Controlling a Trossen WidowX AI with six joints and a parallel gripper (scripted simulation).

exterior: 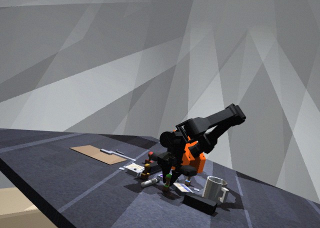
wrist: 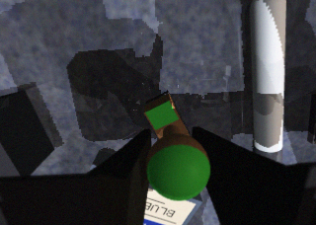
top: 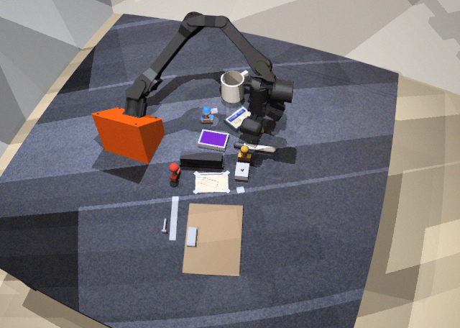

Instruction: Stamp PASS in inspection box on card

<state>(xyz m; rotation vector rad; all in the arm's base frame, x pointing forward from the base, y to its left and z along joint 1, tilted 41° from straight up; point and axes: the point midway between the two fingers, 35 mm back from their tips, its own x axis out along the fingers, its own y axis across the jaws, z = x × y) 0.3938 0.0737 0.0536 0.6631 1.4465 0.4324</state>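
My gripper tip is now 130 mm past the purple ink pad, 70 mm to the left of it and 20 mm above it. Also, from my gripper tip: yellow-knobbed stamp: 120 mm to the right, 20 mm behind, 10 mm below; green-knobbed stamp: right at my gripper tip; white tube: 70 mm to the right, 20 mm below, 10 mm behind.
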